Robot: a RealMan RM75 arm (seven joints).
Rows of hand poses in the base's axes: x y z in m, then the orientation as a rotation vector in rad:
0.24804, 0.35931, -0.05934, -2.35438, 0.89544, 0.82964
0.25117, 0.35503, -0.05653, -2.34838, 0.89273, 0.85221
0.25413, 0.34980, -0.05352, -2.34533, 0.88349, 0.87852
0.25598, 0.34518, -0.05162, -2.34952, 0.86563, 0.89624
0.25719, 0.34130, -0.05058, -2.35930, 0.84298, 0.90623
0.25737, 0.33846, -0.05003, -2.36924, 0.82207, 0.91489
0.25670, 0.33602, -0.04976, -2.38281, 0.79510, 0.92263
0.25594, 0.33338, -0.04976, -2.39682, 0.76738, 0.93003
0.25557, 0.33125, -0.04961, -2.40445, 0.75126, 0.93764
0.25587, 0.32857, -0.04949, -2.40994, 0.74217, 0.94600
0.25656, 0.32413, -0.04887, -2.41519, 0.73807, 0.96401
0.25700, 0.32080, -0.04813, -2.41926, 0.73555, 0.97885
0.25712, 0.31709, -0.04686, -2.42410, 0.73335, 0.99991
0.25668, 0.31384, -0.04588, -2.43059, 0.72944, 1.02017
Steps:
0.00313, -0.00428, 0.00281, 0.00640, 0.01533, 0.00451
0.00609, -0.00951, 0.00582, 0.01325, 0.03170, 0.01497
0.00794, -0.01413, 0.00772, 0.01796, 0.03977, 0.03130
0.00915, -0.01801, 0.00876, 0.02012, 0.04116, 0.05083
0.00933, -0.02085, 0.00931, 0.02118, 0.04211, 0.06915
0.00866, -0.02329, 0.00958, 0.02173, 0.04099, 0.09224
0.00790, -0.02593, 0.00958, 0.02196, 0.03954, 0.11589
0.00753, -0.02806, 0.00973, 0.02232, 0.04111, 0.13026
0.00783, -0.03074, 0.00985, 0.02138, 0.04498, 0.13993
0.00852, -0.03518, 0.01047, 0.01819, 0.05702, 0.14915
0.00896, -0.03851, 0.01121, 0.01534, 0.06714, 0.15615
0.00908, -0.04222, 0.01248, 0.01138, 0.08180, 0.16489
0.00864, -0.04547, 0.01346, 0.00666, 0.09548, 0.17510

